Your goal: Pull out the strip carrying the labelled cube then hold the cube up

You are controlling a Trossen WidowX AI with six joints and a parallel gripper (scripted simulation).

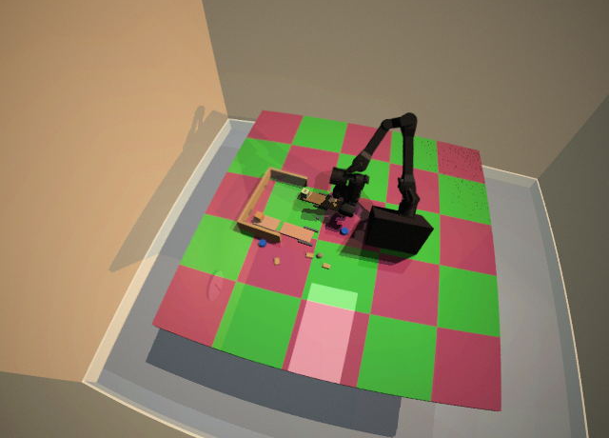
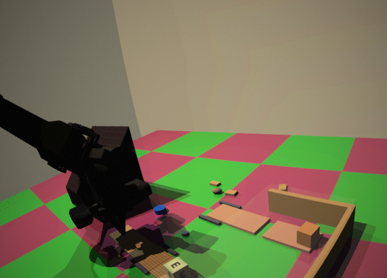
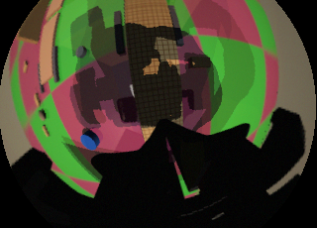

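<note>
Right now the tan strip is 10 cm ahead of my gripper tip and 1 cm to the right of it. Also, from my gripper tip: grey pebble: 26 cm to the left, 6 cm ahead.
</note>
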